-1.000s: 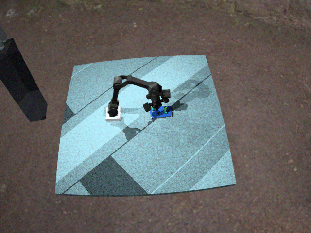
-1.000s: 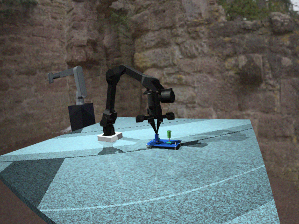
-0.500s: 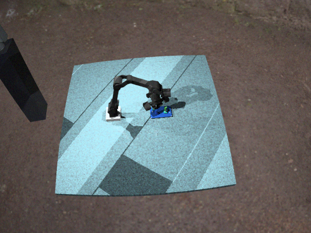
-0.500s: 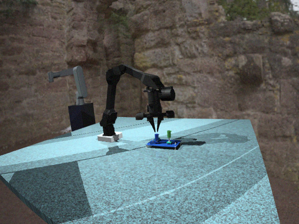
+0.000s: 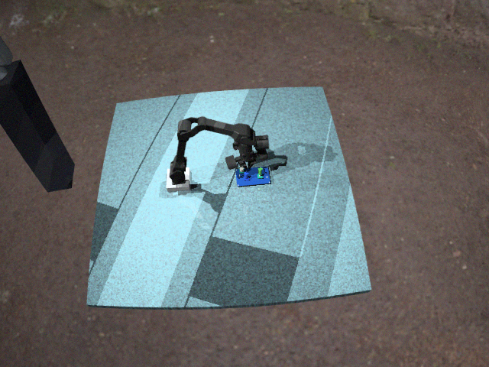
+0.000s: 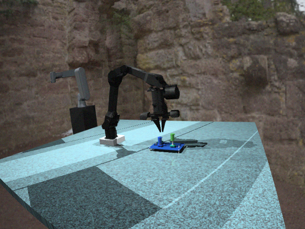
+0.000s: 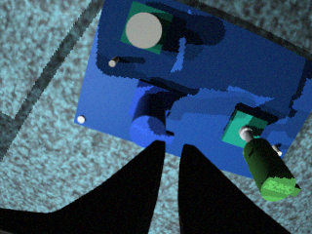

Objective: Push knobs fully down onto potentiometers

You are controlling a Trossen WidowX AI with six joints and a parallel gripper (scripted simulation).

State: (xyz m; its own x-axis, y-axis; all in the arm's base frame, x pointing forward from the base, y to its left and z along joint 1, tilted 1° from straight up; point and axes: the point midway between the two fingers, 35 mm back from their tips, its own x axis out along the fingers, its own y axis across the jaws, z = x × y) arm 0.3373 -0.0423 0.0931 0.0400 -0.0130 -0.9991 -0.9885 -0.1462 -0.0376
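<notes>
Right now the blue knob is 10 mm behind my gripper tip, 10 mm to the right of it and 40 mm below it. Round my gripper tip: green knob 60 mm ahead, 10 mm to the right, 20 mm below.
</notes>
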